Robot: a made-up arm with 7 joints. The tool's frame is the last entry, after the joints. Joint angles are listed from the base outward. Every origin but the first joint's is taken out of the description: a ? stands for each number. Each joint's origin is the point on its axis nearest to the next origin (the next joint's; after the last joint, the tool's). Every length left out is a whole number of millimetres.
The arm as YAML. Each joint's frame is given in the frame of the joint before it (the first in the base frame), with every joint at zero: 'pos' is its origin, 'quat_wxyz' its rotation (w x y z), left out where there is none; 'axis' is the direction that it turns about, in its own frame. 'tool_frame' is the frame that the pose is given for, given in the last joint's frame.
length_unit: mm
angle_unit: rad
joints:
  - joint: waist
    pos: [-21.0, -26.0, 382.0]
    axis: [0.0, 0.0, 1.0]
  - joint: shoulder
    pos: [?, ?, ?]
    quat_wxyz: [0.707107, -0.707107, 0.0, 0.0]
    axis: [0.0, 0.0, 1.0]
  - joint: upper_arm
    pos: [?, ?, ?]
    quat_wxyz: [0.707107, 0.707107, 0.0, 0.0]
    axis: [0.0, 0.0, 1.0]
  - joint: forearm
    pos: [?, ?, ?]
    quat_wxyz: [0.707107, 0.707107, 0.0, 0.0]
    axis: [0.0, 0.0, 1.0]
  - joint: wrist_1
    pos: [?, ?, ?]
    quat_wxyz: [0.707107, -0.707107, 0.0, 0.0]
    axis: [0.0, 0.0, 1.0]
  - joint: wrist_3
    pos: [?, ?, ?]
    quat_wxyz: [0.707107, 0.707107, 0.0, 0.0]
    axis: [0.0, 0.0, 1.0]
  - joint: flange
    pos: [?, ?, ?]
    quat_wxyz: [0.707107, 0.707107, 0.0, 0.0]
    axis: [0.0, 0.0, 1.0]
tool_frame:
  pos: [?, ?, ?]
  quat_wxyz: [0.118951, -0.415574, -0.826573, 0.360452]
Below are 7 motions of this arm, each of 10 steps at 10 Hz.
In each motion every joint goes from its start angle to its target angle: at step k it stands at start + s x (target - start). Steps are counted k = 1, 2, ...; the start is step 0. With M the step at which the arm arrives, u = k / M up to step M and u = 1 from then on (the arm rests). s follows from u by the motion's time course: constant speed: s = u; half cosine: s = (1 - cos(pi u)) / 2; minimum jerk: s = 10 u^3 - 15 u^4 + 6 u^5.
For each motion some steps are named. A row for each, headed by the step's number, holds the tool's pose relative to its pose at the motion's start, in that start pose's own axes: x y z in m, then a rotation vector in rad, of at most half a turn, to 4 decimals.
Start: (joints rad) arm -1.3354 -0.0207 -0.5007 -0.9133 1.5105 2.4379 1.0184
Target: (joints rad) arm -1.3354 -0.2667 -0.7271 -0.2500 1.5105 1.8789 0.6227
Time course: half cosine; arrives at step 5
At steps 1, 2, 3, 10:
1: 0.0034 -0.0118 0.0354 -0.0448 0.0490 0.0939
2: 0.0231 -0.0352 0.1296 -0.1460 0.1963 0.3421
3: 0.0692 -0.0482 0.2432 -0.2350 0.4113 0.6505
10: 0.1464 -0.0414 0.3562 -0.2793 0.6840 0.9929

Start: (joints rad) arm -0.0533 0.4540 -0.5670 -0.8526 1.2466 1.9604 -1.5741
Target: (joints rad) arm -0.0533 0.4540 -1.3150 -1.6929 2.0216 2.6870 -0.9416
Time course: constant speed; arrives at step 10
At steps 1, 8, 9, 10:
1: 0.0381 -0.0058 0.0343 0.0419 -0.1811 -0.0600
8: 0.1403 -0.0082 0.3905 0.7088 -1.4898 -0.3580
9: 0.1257 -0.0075 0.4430 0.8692 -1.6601 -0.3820
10: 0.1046 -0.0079 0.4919 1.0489 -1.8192 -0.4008

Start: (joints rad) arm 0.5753 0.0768 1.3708 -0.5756 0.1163 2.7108 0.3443
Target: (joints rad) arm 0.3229 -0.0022 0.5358 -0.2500 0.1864 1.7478 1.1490
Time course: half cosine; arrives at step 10
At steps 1, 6, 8, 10:
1: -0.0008 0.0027 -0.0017 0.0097 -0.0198 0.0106
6: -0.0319 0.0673 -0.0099 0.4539 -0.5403 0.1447
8: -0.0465 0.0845 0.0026 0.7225 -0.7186 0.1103
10: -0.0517 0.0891 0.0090 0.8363 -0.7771 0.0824

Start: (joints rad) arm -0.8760 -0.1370 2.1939 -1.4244 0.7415 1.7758 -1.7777
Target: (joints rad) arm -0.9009 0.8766 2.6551 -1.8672 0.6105 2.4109 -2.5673
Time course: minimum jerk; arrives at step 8
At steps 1, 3, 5, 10:
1: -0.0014 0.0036 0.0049 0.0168 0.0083 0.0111
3: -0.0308 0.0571 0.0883 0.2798 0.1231 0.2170
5: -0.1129 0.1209 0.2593 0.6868 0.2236 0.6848
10: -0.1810 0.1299 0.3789 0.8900 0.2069 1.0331

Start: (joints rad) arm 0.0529 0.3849 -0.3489 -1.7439 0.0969 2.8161 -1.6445
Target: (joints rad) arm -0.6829 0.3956 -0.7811 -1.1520 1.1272 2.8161 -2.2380
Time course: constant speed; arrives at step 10
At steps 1, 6, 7, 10:
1: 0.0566 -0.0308 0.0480 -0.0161 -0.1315 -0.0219
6: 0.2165 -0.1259 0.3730 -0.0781 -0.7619 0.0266
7: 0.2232 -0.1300 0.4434 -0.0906 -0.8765 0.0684
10: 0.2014 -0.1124 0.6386 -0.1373 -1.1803 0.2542

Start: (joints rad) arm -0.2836 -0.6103 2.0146 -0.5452 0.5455 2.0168 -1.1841
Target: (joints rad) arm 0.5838 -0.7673 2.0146 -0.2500 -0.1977 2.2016 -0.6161
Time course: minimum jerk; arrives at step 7
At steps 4, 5, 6, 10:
4: -0.2879 0.1893 0.1526 0.4381 0.0713 0.1193
5: -0.3583 0.2367 0.2589 0.6474 0.0842 0.0993
6: -0.3870 0.2556 0.3244 0.7683 0.0903 0.0717
10: -0.3916 0.2586 0.3375 0.7918 0.0914 0.0650

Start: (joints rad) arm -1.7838 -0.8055 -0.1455 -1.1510 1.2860 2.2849 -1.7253
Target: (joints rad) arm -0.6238 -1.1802 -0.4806 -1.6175 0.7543 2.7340 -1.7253
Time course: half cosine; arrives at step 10
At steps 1, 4, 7, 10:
1: 0.0060 0.0022 0.0053 0.0075 -0.0112 -0.0057
4: 0.0958 0.0028 0.0842 0.0837 -0.1660 -0.0997
7: 0.2147 -0.1037 0.2074 0.1096 -0.3772 -0.2912
10: 0.2450 -0.1933 0.2592 0.0907 -0.4565 -0.4021

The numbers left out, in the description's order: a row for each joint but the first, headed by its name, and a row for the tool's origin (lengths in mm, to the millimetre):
shoulder: 10.0 -45.0 0.0
upper_arm: -15.0 -301.0 0.0
forearm: 140.0 9.0 0.0
wrist_1: -94.0 290.0 0.0
wrist_3: 3.0 20.0 0.0
flange: 112.0 13.0 0.0
tool: -5.0 16.0 0.0

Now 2 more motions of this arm.
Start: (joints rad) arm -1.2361 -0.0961 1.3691 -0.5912 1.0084 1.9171 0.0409
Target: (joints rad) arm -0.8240 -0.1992 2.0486 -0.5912 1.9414 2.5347 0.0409
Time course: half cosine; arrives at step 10
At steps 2, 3, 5, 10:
2: -0.0058 -0.0229 -0.0006 -0.1126 0.0833 -0.1041
3: -0.0115 -0.0499 0.0000 -0.2458 0.1617 -0.2318
5: -0.0222 -0.1275 0.0098 -0.6120 0.2665 -0.5928
10: -0.0317 -0.2788 0.0798 -1.2497 0.0507 -1.1668

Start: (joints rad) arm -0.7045 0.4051 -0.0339 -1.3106 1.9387 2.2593 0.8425
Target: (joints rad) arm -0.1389 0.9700 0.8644 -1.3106 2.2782 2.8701 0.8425
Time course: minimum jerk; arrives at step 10
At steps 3, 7, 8, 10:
3: 0.0341 0.0050 -0.1333 0.0371 -0.1886 -0.0778
7: 0.3801 0.1370 -0.4811 0.4715 -0.8771 -0.5143
8: 0.4457 0.1659 -0.4968 0.5814 -0.9637 -0.5878
10: 0.4812 0.1818 -0.5011 0.6464 -1.0085 -0.6277

